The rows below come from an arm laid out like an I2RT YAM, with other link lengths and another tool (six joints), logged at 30 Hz.
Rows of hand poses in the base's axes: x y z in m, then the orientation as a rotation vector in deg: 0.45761, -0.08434, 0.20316, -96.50, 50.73, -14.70; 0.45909, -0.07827, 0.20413, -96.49, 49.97, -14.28; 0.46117, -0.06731, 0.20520, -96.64, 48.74, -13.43; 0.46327, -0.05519, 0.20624, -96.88, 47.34, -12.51; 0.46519, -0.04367, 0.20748, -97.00, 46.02, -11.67; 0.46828, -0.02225, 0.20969, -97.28, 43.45, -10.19; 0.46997, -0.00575, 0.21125, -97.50, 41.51, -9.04; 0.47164, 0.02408, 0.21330, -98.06, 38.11, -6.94; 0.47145, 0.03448, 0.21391, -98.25, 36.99, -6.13; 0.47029, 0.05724, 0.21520, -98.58, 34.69, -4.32; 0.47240, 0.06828, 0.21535, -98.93, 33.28, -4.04; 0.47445, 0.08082, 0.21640, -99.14, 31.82, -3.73; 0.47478, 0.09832, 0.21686, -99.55, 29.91, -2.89; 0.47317, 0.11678, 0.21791, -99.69, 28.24, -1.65; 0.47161, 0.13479, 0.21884, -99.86, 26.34, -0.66
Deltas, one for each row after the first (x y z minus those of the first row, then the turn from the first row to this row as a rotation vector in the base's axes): 0.00148, 0.00607, 0.00097, 0.25, -0.21, 0.70; 0.00356, 0.01703, 0.00204, 0.58, -0.40, 1.96; 0.00566, 0.02915, 0.00308, 0.85, -0.62, 3.39; 0.00758, 0.04067, 0.00432, 1.19, -0.87, 4.70; 0.01067, 0.06209, 0.00653, 1.72, -1.43, 7.19; 0.01236, 0.07859, 0.00809, 2.10, -1.81, 9.10; 0.01403, 0.10842, 0.01014, 2.59, -2.36, 12.54; 0.01384, 0.11882, 0.01075, 2.78, -2.46, 13.73; 0.01268, 0.14158, 0.01204, 3.24, -2.57, 16.25; 0.01479, 0.15262, 0.01219, 3.09, -3.10, 17.42; 0.01684, 0.16516, 0.01324, 3.06, -3.68, 18.59; 0.01717, 0.18266, 0.01370, 3.04, -4.13, 20.39; 0.01556, 0.20112, 0.01475, 3.38, -4.26, 22.17; 0.01400, 0.21913, 0.01568, 3.60, -4.66, 23.99
